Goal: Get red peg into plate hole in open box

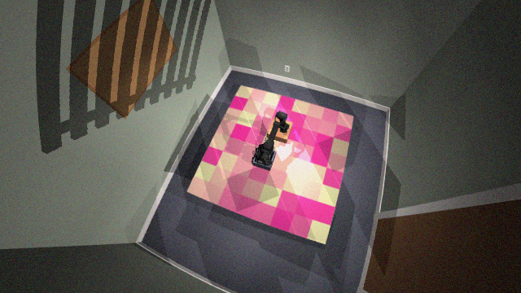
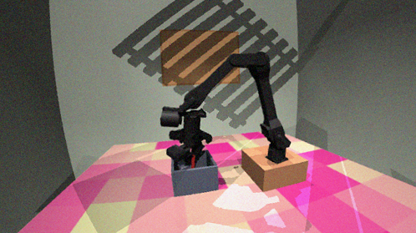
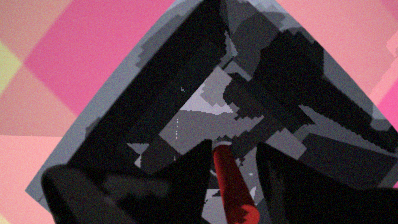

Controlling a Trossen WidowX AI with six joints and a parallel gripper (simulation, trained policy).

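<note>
Right now my gripper tip is 20 mm to the right of the red peg, 10 mm past it and 10 mm above it. Round my gripper tip: grey box: 60 mm below, 10 mm to the left; then pale plate: 40 mm below, 10 mm to the left.
</note>
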